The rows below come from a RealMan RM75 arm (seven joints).
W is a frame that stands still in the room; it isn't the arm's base.
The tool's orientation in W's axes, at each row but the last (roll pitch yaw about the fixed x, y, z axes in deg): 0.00 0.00 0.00; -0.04 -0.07 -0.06; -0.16 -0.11 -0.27; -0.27 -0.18 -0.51; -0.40 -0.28 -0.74; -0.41 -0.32 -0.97; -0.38 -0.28 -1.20; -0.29 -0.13 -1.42
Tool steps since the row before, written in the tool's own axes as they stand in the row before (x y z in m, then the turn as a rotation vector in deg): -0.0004 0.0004 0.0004 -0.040 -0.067 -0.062; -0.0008 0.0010 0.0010 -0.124 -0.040 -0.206; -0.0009 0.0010 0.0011 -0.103 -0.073 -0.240; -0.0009 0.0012 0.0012 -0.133 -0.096 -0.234; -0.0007 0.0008 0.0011 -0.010 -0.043 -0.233; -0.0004 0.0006 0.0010 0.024 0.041 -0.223; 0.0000 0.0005 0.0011 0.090 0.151 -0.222; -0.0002 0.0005 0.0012 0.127 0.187 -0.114
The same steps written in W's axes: -0.0004 0.0004 0.0004 -0.040 -0.067 -0.062; -0.0008 0.0010 0.0010 -0.124 -0.040 -0.206; -0.0009 0.0010 0.0011 -0.103 -0.073 -0.240; -0.0009 0.0012 0.0012 -0.133 -0.096 -0.234; -0.0007 0.0008 0.0011 -0.009 -0.045 -0.233; -0.0004 0.0006 0.0010 0.026 0.039 -0.223; 0.0000 0.0005 0.0011 0.094 0.148 -0.223; -0.0002 0.0005 0.0012 0.132 0.183 -0.115
